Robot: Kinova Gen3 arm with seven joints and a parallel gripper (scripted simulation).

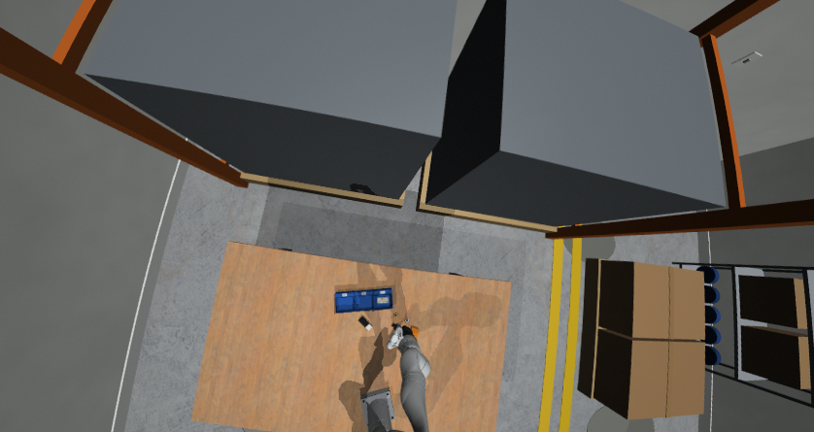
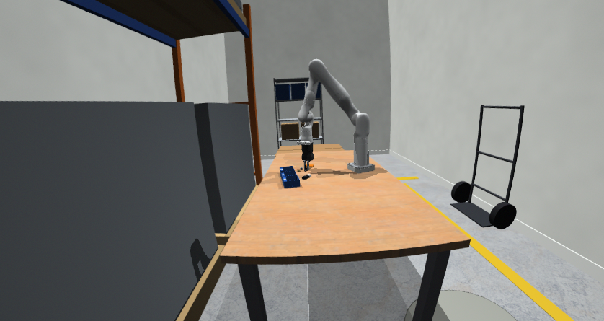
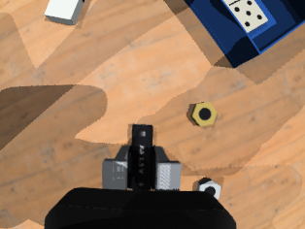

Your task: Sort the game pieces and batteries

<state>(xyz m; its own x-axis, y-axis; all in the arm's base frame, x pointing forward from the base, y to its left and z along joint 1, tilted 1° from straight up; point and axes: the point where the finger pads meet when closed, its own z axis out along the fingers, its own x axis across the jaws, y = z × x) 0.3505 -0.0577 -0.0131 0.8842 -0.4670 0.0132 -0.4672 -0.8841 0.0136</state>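
My hand is 4 cm to the left of the silver nut, 3 cm short of it and 2 cm above it. The rest, counted from my hand: orange block (8 cm to the right, 3 cm behind, 1 cm below); then brass nut (5 cm ahead, 2 cm below, 1 cm to the left); then dark cylindrical battery (1 cm below).
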